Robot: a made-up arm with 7 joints.
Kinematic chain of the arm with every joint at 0, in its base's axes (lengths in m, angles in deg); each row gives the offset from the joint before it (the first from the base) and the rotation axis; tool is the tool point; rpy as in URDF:
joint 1: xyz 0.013 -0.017 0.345 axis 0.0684 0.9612 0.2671
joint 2: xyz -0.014 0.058 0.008 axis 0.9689 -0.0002 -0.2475
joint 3: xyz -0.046 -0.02 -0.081 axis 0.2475 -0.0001 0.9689
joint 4: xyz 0.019 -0.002 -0.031 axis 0.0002 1 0
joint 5: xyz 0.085 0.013 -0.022 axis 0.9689 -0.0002 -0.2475
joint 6: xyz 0.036 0.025 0.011 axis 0.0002 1 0
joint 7: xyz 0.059 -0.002 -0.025 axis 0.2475 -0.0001 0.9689
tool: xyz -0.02 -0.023 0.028 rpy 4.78 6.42 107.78
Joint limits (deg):
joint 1: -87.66..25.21
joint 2: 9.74..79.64
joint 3: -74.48..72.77
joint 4: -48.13..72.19
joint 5: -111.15..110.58
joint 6: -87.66..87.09
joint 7: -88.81..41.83
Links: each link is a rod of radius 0.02 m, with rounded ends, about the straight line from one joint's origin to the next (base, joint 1, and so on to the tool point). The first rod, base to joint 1, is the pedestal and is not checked.
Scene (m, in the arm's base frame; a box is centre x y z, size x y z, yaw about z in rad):
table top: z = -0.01
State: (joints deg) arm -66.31 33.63 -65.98 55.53 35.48 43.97 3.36
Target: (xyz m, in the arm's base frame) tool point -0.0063 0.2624 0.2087
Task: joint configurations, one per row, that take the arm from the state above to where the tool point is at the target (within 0.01 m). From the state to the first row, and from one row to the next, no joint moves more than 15 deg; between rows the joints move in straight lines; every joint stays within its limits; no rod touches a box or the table.
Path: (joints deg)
1: -53.94 41.22 -65.95 58.86 34.91 50.13 3.63
2: -41.56 48.81 -65.91 62.19 34.34 56.28 3.91
3: -29.19 56.40 -65.88 65.53 33.77 62.44 4.18
4: -16.82 63.99 -65.84 68.86 33.20 68.60 4.45
5: -4.44 71.58 -65.81 72.19 32.63 74.76 4.73

